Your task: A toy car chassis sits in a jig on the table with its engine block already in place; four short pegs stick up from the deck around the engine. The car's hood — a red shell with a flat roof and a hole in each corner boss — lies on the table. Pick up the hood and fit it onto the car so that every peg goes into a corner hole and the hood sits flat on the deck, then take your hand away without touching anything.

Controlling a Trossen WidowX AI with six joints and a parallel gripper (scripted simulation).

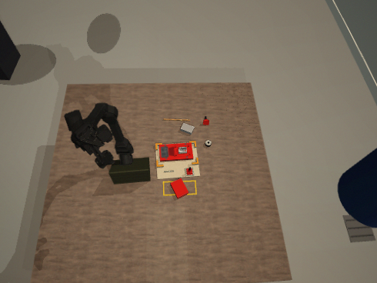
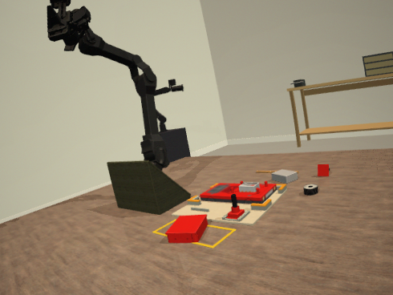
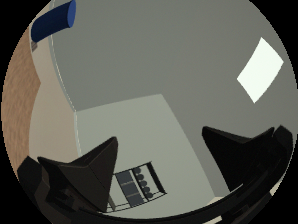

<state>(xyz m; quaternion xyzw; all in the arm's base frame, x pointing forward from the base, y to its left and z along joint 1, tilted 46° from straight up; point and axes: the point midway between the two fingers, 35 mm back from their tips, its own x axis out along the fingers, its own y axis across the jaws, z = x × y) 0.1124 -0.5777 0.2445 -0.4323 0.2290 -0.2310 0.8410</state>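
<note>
My gripper tip is 660 mm above the red hood, 260 mm short of it and 130 mm to the right of it. The rest, counted from my gripper tip: grey engine block (650 mm below, 370 mm to the left, 270 mm ahead); then thin stick (670 mm below, 600 mm to the left, 220 mm ahead); then black-and-white wheel (670 mm below, 440 mm to the left, 420 mm ahead).
</note>
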